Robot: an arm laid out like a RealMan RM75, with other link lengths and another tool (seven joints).
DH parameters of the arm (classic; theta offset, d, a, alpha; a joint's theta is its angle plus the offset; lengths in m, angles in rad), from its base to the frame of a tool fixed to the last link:
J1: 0 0.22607 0 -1.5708
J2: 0 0 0 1.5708
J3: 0 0.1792 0 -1.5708
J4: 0 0 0 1.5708
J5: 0 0.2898 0 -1.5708
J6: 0 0 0 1.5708
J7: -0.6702 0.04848 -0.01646 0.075
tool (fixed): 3.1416 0.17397 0 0
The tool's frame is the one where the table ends.
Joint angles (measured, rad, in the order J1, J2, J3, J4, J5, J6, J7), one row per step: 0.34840 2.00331 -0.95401 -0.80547 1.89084 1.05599 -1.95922; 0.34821 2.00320 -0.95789 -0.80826 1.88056 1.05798 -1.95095; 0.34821 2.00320 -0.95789 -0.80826 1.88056 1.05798 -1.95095; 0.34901 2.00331 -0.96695 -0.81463 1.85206 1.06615 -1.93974; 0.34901 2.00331 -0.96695 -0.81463 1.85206 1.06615 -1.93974; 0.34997 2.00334 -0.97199 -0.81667 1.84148 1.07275 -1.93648; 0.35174 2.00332 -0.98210 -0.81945 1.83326 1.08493 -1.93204; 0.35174 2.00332 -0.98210 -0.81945 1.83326 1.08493 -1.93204
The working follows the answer.
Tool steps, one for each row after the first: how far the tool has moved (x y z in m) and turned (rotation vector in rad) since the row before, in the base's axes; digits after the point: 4 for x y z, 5 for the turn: -0.0008 -0.0003 -0.0025 -0.01118 -0.00349 0.00108; 0.0000 0.0000 0.0000 0.00000 0.00000 0.00000; -0.0028 -0.0012 -0.0071 -0.02771 -0.01776 0.00917; 0.0000 0.0000 0.0000 0.00000 0.00000 0.00000; -0.0021 -0.0009 -0.0035 -0.01334 -0.00696 0.00779; -0.0046 -0.0014 -0.0050 -0.01926 -0.00462 0.01551; 0.0000 0.0000 0.0000 0.00000 0.00000 0.00000
Tool pose at each row, in the base's axes (x y z in m, rotation vector in rad; rounded; the steps above come from the unrounded poses): 0.2242 0.4866 0.1051 0.23757 -2.32176 -1.62668; 0.2234 0.4863 0.1027 0.23936 -2.33227 -1.61361; 0.2234 0.4863 0.1027 0.23936 -2.33227 -1.61361; 0.2206 0.4851 0.0956 0.25898 -2.36157 -1.58009; 0.2206 0.4851 0.0956 0.25898 -2.36157 -1.58009; 0.2185 0.4842 0.0921 0.27092 -2.37262 -1.56187; 0.2138 0.4828 0.0870 0.28840 -2.38206 -1.53231; 0.2138 0.4828 0.0870 0.28840 -2.38206 -1.53231

